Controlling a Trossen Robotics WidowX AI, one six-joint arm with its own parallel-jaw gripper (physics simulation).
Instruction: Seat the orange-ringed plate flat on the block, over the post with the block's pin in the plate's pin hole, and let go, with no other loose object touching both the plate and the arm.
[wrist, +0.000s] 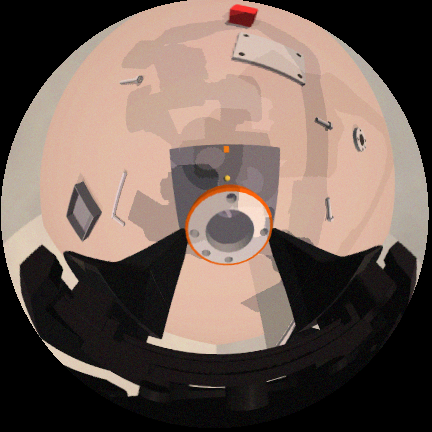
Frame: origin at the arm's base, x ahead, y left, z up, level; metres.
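Where they show: gripper, fingertip midpoint: (228, 233); arm's base, link origin: (293, 333).
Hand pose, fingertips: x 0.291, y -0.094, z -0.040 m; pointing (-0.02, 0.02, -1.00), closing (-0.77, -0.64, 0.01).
Note:
Things, the pixels of their top centre, and the offset from my fingertips. "spot": a spot on its surface instead.
- orange-ringed plate, top centre: (229, 233) dz +0.005, dx +0.002, dy -0.003 m
- grey block, top centre: (228, 203) dz -0.047, dx +0.002, dy -0.007 m
- orange square mark, surface spot: (226, 149) spot: dz -0.060, dx +0.039, dy -0.049 m
- block's small yellow pin, surface spot: (227, 178) spot: dz -0.055, dx +0.018, dy -0.026 m
- small hole, surface spot: (231, 198) spot: dz -0.004, dx +0.016, dy -0.021 m
- four-holed flat plate, top centre: (273, 52) dz -0.076, dx +0.096, dy -0.238 m
- small flanged ring, top centre: (361, 139) dz -0.075, dx -0.127, dy -0.290 m
- hex key, top centre: (120, 201) dz -0.079, dx +0.125, dy +0.100 m
- dark tray, top centre: (76, 216) dz -0.060, dx +0.221, dy +0.204 m
The orange-ringed plate (212, 202), a pale disc with a large centre hole and several small holes, is held by its sides between the fingertips. My gripper (228, 233) is shut on it. The grey block (265, 165) lies below and beyond the plate, with an orange square mark (226, 149) near its far edge. The block's small yellow pin (227, 178) shows just beyond the plate's far rim, near one small hole (231, 198). The plate hides the block's near part. Grey surface with a small lighter patch shows through the centre hole; the post's outline is not clear.
A red block (243, 16) and a four-holed flat plate (270, 56) lie far off. Bolts (132, 80) (324, 123) (329, 209) lie on both sides. A small flanged ring (356, 135) lies right; a hex key (119, 194) and a dark tray (75, 192) lie left.

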